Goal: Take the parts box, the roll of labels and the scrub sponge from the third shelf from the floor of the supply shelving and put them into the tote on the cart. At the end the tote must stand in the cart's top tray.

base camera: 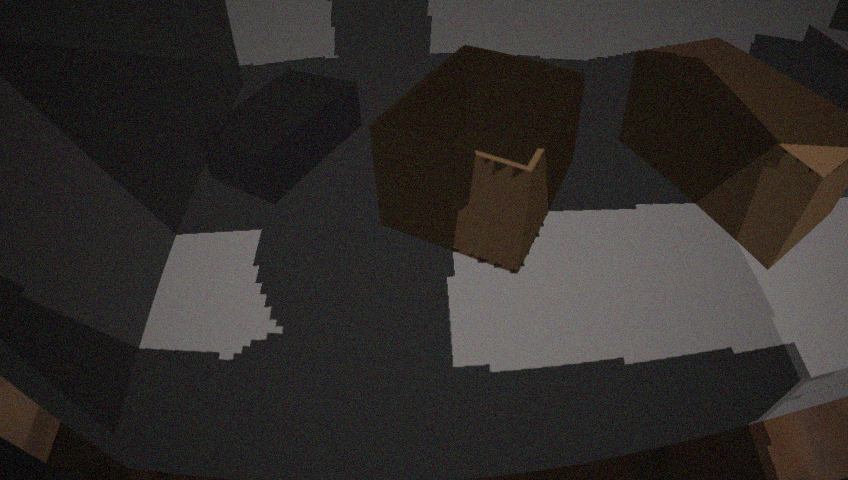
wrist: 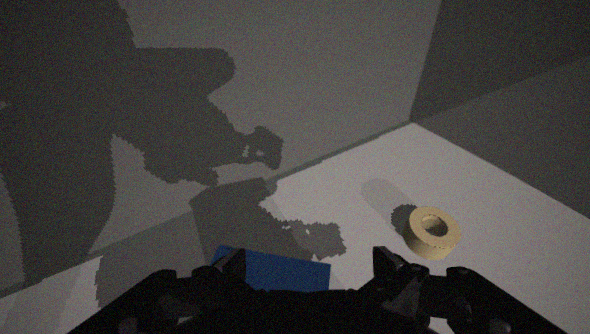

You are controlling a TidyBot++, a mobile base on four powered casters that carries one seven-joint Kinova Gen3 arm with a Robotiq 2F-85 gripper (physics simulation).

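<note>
The blue parts box (wrist: 292,275) shows at the bottom of the wrist view, partly hidden by the gripper. My gripper (wrist: 308,262) is open, its fingertips apart on either side of the visible blue part; how far above or behind the box they are, I cannot tell. The tan roll of labels (wrist: 422,246) lies flat with its hole up, just right of the right finger and apart from it. Both are on the pale shelf board (wrist: 500,200). The scrub sponge, the tote and the cart cannot be made out in either view.
A grey back panel (wrist: 320,75) and a dark side panel (wrist: 500,50) meet at a corner behind the roll. The arm's shadow falls on the back panel. The dim base view shows two brown boxes (base camera: 476,101) (base camera: 684,113) and a dark block (base camera: 285,130) left of them.
</note>
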